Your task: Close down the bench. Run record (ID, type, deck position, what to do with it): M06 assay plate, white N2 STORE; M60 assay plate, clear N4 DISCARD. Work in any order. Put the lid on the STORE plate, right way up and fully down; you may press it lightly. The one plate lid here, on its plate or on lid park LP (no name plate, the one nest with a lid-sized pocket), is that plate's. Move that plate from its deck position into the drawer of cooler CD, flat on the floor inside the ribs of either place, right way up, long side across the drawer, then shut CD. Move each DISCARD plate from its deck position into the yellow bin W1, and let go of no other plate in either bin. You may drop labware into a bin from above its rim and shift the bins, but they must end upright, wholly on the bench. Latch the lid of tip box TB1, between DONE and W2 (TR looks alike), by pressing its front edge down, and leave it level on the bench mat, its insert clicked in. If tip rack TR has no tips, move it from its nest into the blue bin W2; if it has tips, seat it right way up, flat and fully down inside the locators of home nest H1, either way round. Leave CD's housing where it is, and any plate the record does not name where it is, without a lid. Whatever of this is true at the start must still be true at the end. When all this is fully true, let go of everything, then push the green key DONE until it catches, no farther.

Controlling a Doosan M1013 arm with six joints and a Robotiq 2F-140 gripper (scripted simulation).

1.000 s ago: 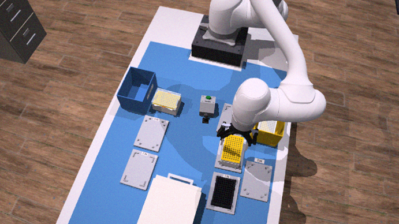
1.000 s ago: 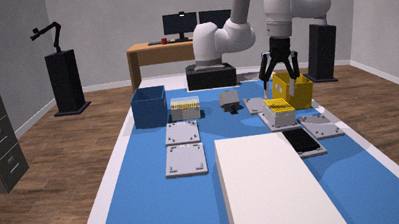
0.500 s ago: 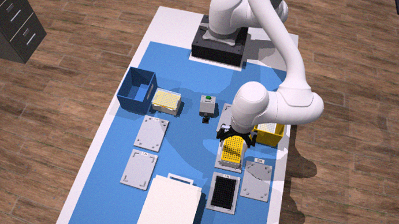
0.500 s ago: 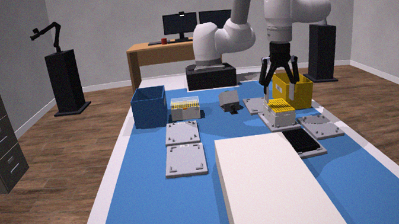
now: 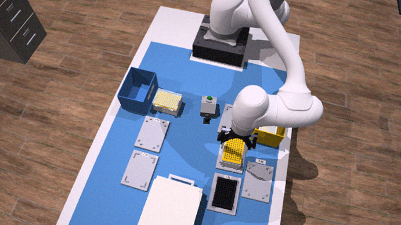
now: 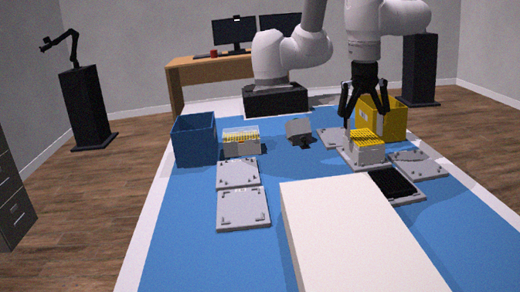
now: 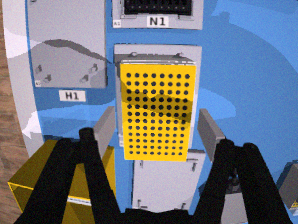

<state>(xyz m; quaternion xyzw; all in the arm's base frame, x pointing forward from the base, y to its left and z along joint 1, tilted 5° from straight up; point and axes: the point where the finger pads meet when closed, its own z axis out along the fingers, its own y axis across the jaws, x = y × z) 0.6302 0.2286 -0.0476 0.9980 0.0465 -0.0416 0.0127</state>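
Now: hand 4 cm above the tip rack TR, 1 cm to the left of it and 1 cm past it. Also, from my hand: lid park nest: 17 cm behind, 9 cm below, 4 cm to the right; home nest H1: 14 cm to the left, 9 cm below, 9 cm ahead; nest N3: 9 cm below.
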